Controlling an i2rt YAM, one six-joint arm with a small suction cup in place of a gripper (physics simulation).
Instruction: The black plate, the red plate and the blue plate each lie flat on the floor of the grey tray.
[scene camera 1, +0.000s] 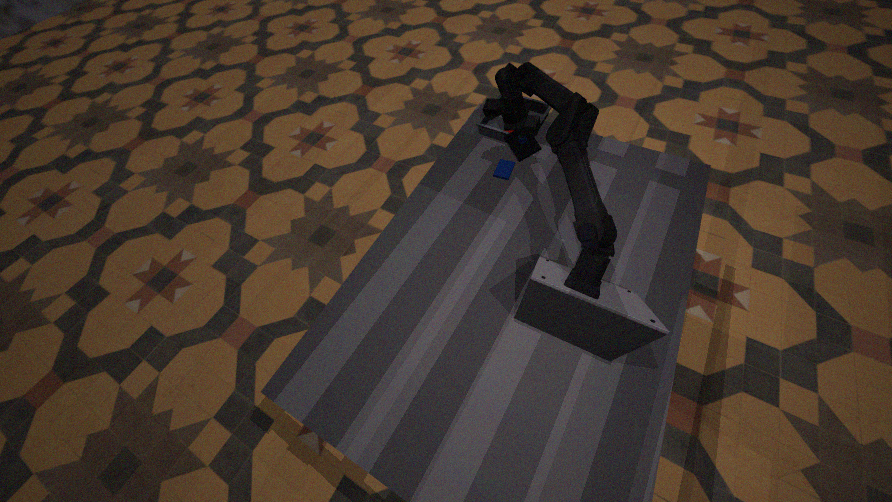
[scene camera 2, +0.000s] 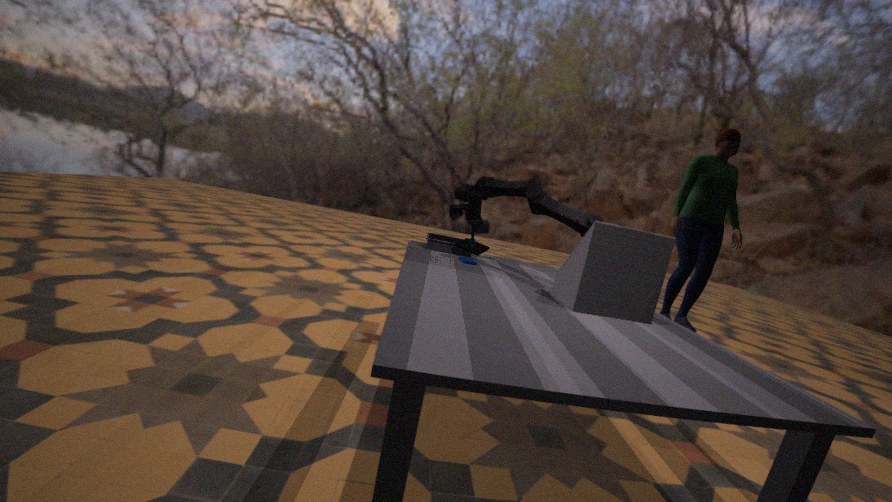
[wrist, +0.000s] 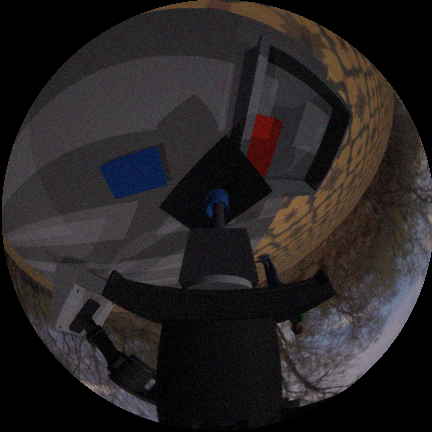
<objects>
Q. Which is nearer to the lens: the blue plate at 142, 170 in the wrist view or the grey tray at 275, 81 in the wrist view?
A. The blue plate.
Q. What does the red plate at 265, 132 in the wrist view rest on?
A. A grey tray.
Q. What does the blue plate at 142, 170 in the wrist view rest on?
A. The table.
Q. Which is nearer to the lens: the black plate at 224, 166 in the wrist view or the grey tray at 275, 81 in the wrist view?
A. The black plate.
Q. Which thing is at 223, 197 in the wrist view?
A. The suction cup.
</objects>
